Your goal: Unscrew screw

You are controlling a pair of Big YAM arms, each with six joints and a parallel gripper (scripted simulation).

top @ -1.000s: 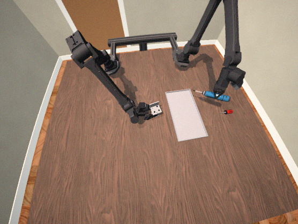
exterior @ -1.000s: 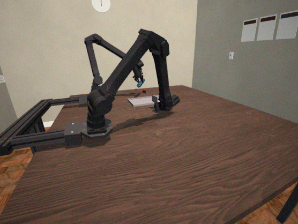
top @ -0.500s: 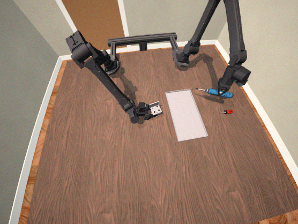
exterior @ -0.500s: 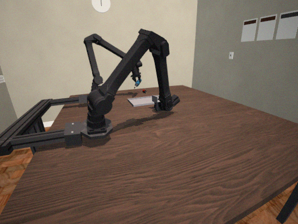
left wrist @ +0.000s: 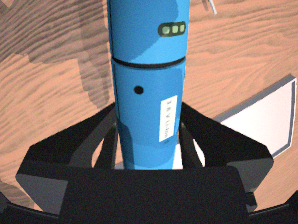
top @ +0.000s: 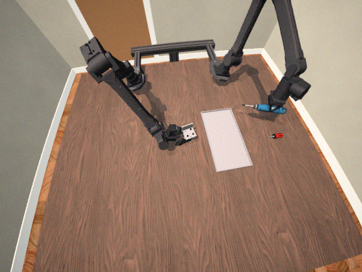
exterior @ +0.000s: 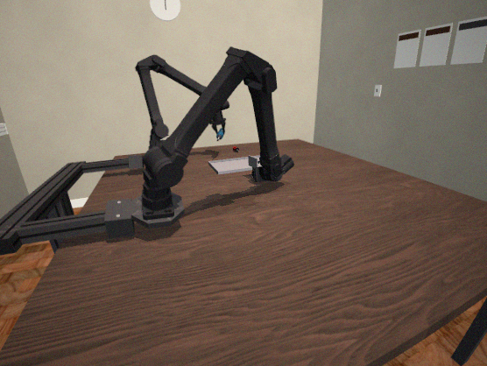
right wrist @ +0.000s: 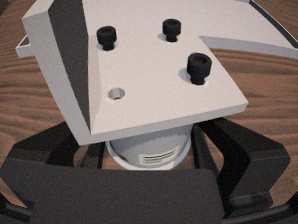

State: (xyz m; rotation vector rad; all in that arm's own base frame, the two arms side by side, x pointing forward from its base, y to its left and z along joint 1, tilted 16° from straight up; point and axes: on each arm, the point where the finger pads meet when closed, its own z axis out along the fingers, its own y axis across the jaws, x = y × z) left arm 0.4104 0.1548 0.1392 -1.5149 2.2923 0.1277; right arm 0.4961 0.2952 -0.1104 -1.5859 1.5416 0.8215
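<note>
The joint module body lies 10 mm above my right hand. Also, from my right hand: bracket (50 mm above); then flat tray (230 mm to the left, 30 mm ahead, 20 mm below); then small red-handled screwdriver (570 mm to the left, 70 mm ahead, 10 mm below).
</note>
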